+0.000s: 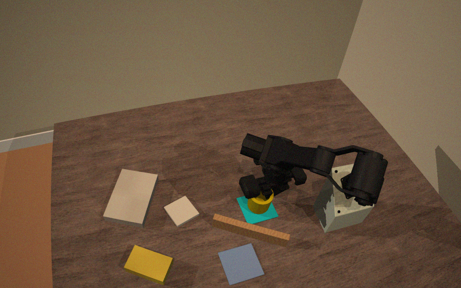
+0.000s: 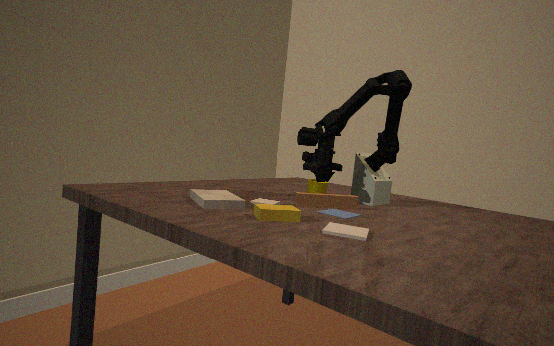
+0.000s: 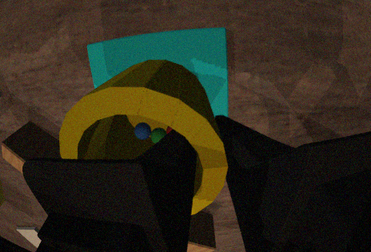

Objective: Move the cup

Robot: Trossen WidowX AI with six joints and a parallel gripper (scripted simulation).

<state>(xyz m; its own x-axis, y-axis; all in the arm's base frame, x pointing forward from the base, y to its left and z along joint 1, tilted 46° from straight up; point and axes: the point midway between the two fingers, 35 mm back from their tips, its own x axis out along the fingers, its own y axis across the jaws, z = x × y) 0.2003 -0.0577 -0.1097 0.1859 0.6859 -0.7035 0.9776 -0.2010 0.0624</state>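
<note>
The teal pad lies 30 mm ahead of my gripper tip and 50 mm below it. Also, from my gripper tip: blue pad: 160 mm ahead, 140 mm to the left, 50 mm below; then wooden bar: 90 mm ahead, 70 mm to the left, 30 mm below; then yellow cup: 20 mm ahead.
</note>
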